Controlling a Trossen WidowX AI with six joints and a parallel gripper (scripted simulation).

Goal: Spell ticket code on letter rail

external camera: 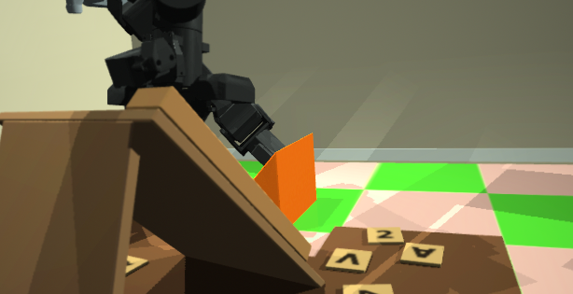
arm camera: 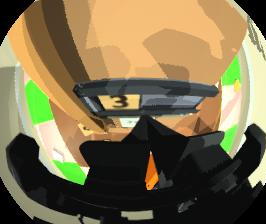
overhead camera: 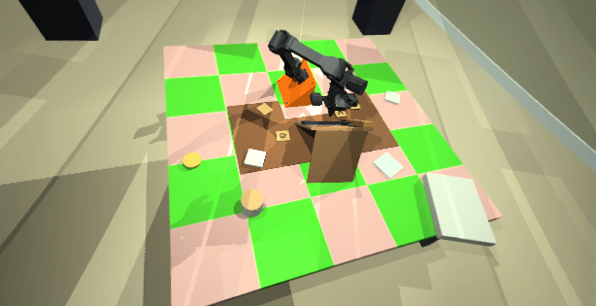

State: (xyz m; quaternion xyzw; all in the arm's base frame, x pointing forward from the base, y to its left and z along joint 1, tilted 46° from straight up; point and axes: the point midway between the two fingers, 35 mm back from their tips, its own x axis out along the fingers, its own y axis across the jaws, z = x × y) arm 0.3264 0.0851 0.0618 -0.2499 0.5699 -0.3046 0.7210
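The tan tile is 2 cm ahead of my gripper tip, 3 cm to the left of it and 2 cm below it. Round my gripper tip: ticket (4 cm behind, 1 cm to the left, 10 cm below); white slab (43 cm ahead, 46 cm to the left, 16 cm below).
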